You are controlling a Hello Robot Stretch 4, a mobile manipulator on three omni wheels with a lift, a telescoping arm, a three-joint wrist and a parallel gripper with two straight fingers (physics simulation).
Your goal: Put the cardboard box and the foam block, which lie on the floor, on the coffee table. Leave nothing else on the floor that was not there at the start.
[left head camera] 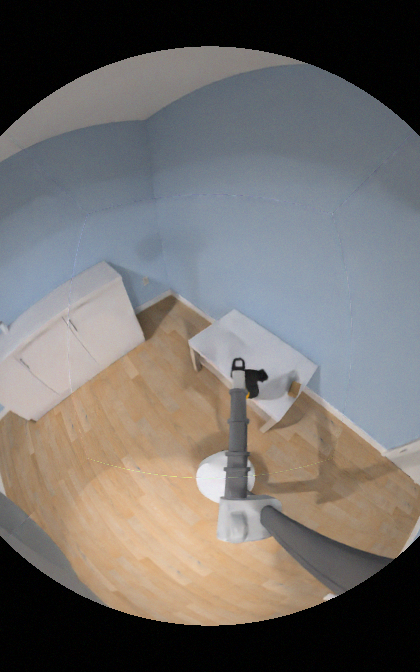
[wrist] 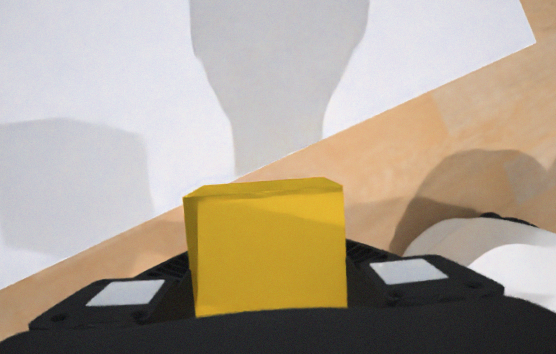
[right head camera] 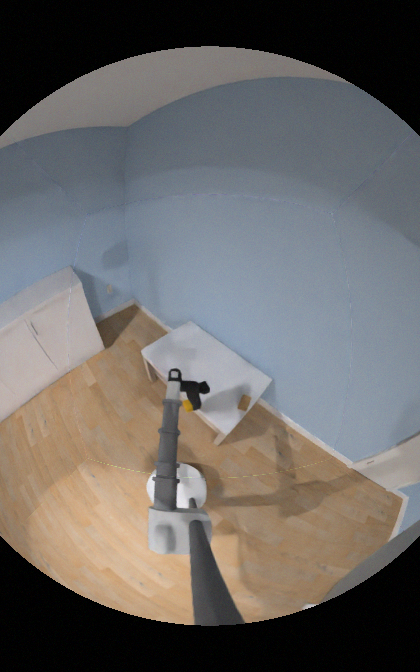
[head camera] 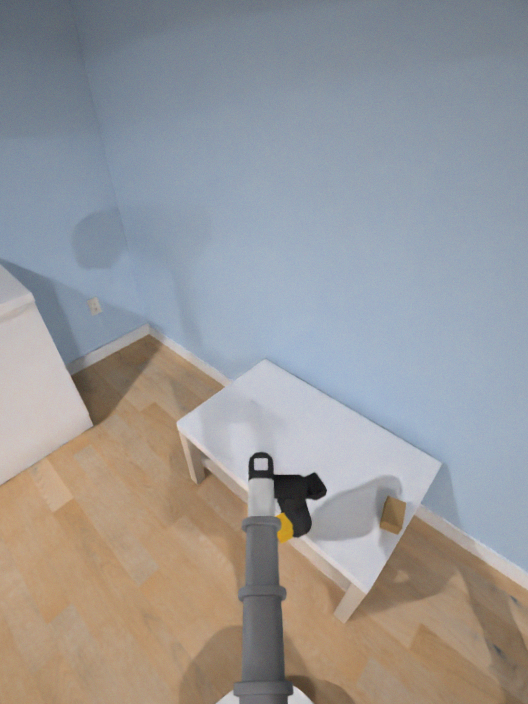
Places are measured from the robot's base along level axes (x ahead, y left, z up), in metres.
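Pixels of known places: gripper, fingertip midpoint: [wrist: 269, 264] [head camera: 291, 525].
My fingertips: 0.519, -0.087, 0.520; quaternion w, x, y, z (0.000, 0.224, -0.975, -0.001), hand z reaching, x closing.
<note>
Behind a point stands the place of what it marks, as x, y, z.
The yellow foam block [head camera: 284, 527] @(0.497, -0.065, 0.556) [right head camera: 188, 405] [wrist: 270, 250] @(0.525, -0.104, 0.557) is held between the fingers of my gripper [head camera: 293, 520] @(0.519, -0.087, 0.520) [wrist: 269, 264] @(0.519, -0.087, 0.520), which is shut on it. In the head view the block overlaps the near long edge of the white coffee table [head camera: 318, 437] @(0.900, -0.230, 0.422) [left head camera: 270, 350] [right head camera: 215, 360] [wrist: 100, 75] @(0.680, -0.144, 0.422). It is held above table height, and a shadow of the arm and gripper falls on the top. The brown cardboard box [head camera: 393, 514] @(0.562, -0.418, 0.472) [left head camera: 294, 389] [right head camera: 244, 402] rests on the coffee table near its right end. The fingertips are partly hidden by the block and the wrist.
A white cabinet [head camera: 39, 392] @(1.168, 1.033, 0.410) [left head camera: 100, 320] [right head camera: 50, 330] stands to the left. The blue wall [head camera: 318, 227] @(1.256, -0.208, 1.126) runs close behind the coffee table. My white round base [left head camera: 212, 477] [right head camera: 192, 482] is on the wooden floor on the table's near side.
</note>
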